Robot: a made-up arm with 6 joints.
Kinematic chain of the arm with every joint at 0, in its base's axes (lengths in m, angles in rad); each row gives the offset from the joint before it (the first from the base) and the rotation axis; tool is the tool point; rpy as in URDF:
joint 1: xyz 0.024 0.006 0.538 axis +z
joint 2: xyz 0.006 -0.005 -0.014 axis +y
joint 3: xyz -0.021 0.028 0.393 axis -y
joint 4: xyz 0 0.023 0.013 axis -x
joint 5: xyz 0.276 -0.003 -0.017 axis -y
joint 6: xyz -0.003 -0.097 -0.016 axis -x
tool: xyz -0.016 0.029 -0.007 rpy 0 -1.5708 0
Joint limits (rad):
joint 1: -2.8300..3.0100
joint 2: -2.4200..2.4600
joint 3: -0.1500..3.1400
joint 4: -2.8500..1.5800
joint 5: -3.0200..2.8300
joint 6: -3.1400..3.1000
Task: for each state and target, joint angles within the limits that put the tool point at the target. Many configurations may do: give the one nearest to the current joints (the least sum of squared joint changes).
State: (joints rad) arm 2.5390 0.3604 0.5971 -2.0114 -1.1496 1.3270
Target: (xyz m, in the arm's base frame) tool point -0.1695 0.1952 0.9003
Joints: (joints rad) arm 2.0680 0.0847 0.3604 -1.7830 -1.2567 1.3276
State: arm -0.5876 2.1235 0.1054 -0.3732 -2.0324 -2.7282
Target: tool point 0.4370 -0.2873 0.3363
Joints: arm -0.4724 1.4276 0.3240 -0.2791 -2.0083 -2.7512
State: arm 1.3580 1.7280 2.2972 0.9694 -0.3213 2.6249
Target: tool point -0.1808 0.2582 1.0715
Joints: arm 2.2719 0.8929 1.8797 1.3962 -0.3131 2.7710
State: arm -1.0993 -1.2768 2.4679 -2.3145 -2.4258 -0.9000
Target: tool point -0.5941 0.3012 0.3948
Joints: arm -0.2928 -1.6523 1.9238 -2.1221 -2.4948 -1.3825
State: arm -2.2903 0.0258 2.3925 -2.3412 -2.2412 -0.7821
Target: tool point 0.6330 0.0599 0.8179
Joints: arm -2.8300 -0.8434 2.1643 -2.7510 -2.4389 -1.4957
